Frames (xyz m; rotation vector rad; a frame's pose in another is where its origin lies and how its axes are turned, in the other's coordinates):
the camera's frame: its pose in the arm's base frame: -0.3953 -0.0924 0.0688 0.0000 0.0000 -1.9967
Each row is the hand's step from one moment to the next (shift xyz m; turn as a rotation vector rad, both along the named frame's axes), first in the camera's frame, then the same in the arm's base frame.
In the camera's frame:
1: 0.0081 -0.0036 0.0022 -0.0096 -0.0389 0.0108
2: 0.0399 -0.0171 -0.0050 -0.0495 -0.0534 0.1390
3: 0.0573 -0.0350 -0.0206 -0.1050 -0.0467 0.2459
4: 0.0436 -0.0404 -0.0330 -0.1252 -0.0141 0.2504
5: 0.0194 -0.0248 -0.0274 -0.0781 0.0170 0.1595
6: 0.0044 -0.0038 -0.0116 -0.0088 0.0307 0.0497
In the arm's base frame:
1: -0.0066 -0.0059 0.0022 -0.0315 0.0248 0.0108
2: -0.0321 -0.0293 -0.0050 -0.0282 0.0671 0.1390
3: -0.0555 -0.0377 -0.0206 0.0009 0.1149 0.2459
4: -0.0548 -0.0230 -0.0330 0.0389 0.1198 0.2504
5: -0.0306 -0.0074 -0.0274 0.0477 0.0641 0.1595
6: -0.0053 -0.0024 -0.0116 0.0316 -0.0047 0.0497

